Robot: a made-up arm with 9 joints. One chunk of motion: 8 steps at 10 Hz.
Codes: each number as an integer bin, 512 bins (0 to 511) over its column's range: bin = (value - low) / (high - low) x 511, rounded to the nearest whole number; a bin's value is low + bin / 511 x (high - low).
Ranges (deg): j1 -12..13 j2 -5..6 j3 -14..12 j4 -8..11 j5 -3..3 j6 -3..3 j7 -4..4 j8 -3..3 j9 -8..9
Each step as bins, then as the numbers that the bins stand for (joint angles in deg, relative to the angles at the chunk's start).
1 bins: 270 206 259 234 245 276 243 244 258
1 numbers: 1.21 -0.57 -0.82 0.70 -0.12 0.24 -0.20 -0.14 0.58
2 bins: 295 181 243 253 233 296 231 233 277
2 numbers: 2.43 -1.10 -1.64 1.41 -0.26 0.48 -0.38 -0.26 1.22
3 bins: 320 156 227 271 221 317 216 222 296
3 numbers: 3.66 -1.64 -2.45 2.08 -0.41 0.72 -0.62 -0.39 1.85
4 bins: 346 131 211 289 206 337 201 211 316
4 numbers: 4.93 -2.18 -3.26 2.75 -0.58 0.96 -0.85 -0.52 2.51
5 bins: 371 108 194 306 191 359 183 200 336
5 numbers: 6.15 -2.68 -4.13 3.38 -0.76 1.22 -1.14 -0.65 3.18
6 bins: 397 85 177 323 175 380 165 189 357
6 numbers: 7.42 -3.17 -4.99 4.01 -0.95 1.46 -1.42 -0.78 3.88
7 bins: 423 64 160 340 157 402 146 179 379
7 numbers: 8.69 -3.62 -5.86 4.64 -1.16 1.72 -1.71 -0.90 4.61
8 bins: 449 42 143 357 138 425 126 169 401
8 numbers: 9.97 -4.10 -6.72 5.27 -1.38 1.99 -2.03 -1.02 5.34
